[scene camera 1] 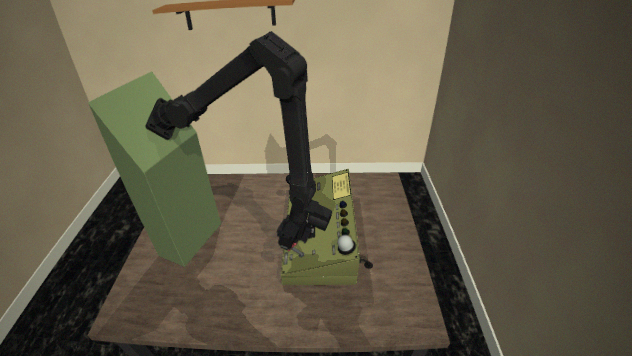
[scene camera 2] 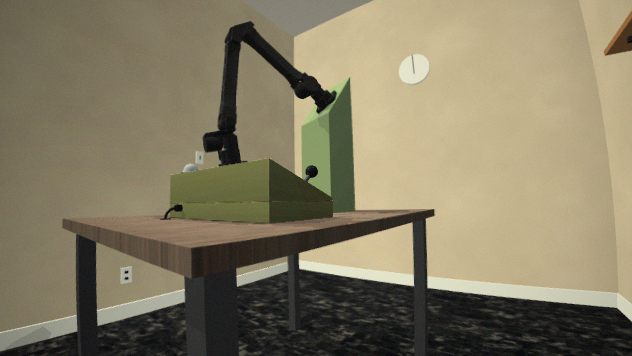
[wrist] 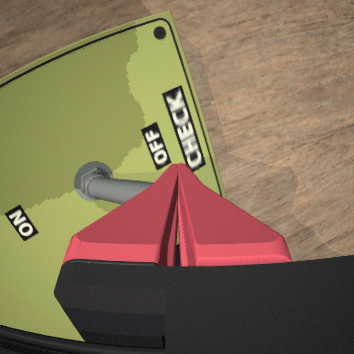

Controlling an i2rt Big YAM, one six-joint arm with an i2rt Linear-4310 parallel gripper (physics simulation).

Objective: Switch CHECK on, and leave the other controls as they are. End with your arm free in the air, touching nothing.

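Pixels of known places: gripper, fingertip midpoint: (scene camera 1: 289,250) (wrist: 177,175); arm's base, link origin: (scene camera 1: 162,119) (scene camera 2: 327,103).
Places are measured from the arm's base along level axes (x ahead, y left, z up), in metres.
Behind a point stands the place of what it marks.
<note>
The olive control panel (scene camera 1: 320,280) {x 0.374, y -0.425, z -0.504 m} (scene camera 2: 220,190) {x 0.611, y -0.188, z -0.451 m} (wrist: 45,130) {x 0.335, y -0.372, z -0.446 m} stands on the table. In the wrist view the CHECK label (wrist: 184,128) {x 0.286, y -0.315, z -0.468 m} is near its edge, beside the OFF label (wrist: 155,146) {x 0.305, y -0.321, z -0.462 m}; the ON label (wrist: 21,223) {x 0.380, y -0.352, z -0.434 m} is across the switch. The grey CHECK toggle lever (scene camera 1: 298,251) {x 0.329, y -0.334, z -0.427 m} (wrist: 120,191) {x 0.323, y -0.333, z -0.420 m} leans to the OFF side. My gripper (scene camera 1: 294,245) {x 0.301, y -0.318, z -0.423 m} (wrist: 177,175) {x 0.301, y -0.318, z -0.423 m} is shut and empty, its red fingertips low over the panel by the OFF and CHECK labels. The fingers hide the lever's tip; I cannot tell whether they touch it. The fingers are hidden behind the panel in scene view 2.
A white dome (scene camera 1: 345,243) {x 0.466, y -0.419, z -0.356 m} (scene camera 2: 190,168) {x 0.493, y -0.387, z -0.366 m} and a row of dark round knobs (scene camera 1: 343,213) {x 0.535, y -0.263, z -0.384 m} are on the panel's right. A black ball lever (scene camera 2: 311,171) {x 0.441, y 0.025, z -0.391 m} rises at its far end. A cable (scene camera 1: 368,264) {x 0.571, y -0.416, z -0.526 m} (scene camera 2: 172,210) {x 0.501, y -0.453, z -0.508 m} leaves its side. A green pedestal (scene camera 1: 182,210) {x -0.021, y -0.098, z -0.309 m} (scene camera 2: 341,155) {x 0.049, y 0.068, z -0.276 m} carries the arm.
</note>
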